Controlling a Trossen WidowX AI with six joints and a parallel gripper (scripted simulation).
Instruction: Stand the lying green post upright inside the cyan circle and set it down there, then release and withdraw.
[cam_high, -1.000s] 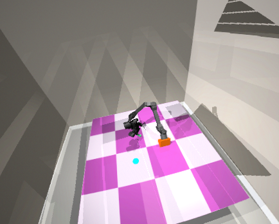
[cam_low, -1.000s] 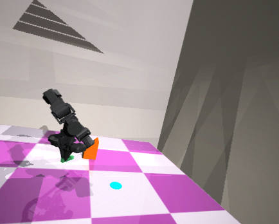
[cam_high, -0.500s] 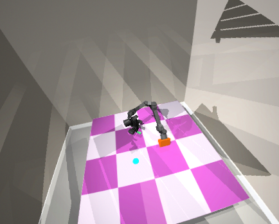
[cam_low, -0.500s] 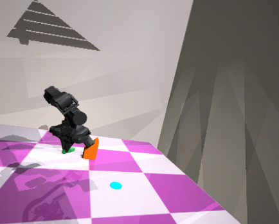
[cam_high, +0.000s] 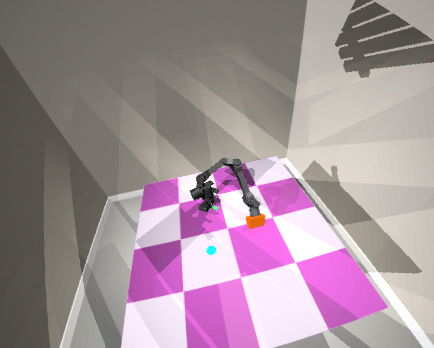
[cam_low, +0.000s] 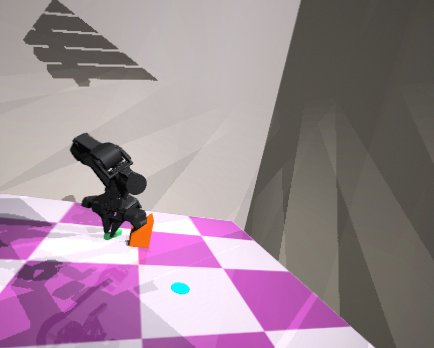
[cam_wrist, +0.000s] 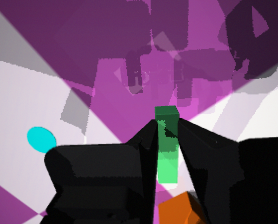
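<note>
The green post is 2 cm behind my gripper tip and 1 cm to the left of it. Round my gripper tip: cyan circle 4 cm ahead, 24 cm to the left, 13 cm below.
</note>
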